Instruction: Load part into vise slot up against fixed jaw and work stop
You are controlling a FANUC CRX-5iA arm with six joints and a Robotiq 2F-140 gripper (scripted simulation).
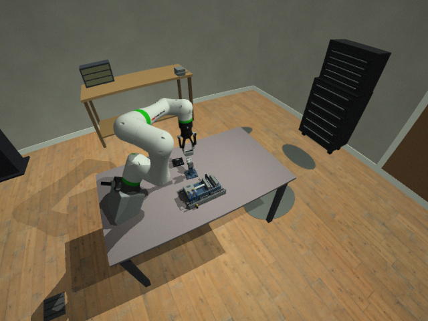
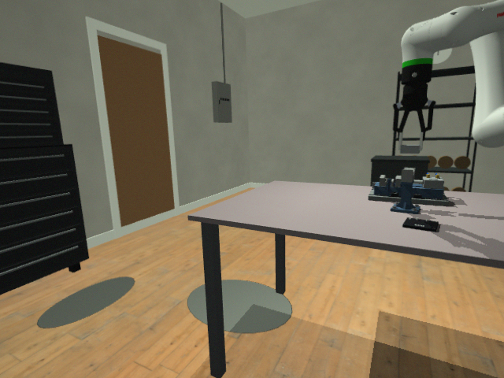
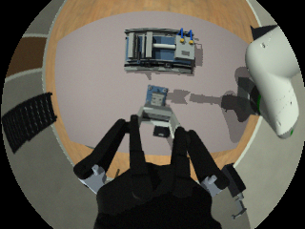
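The vise is 1 cm ahead of my hand, 21 cm to the right of it and 22 cm below it. Round my hand: air cylinder: 9 cm behind, 22 cm to the right, 18 cm below; part: 2 cm below; black infeed plate: 5 cm behind, 18 cm to the left, 26 cm below.
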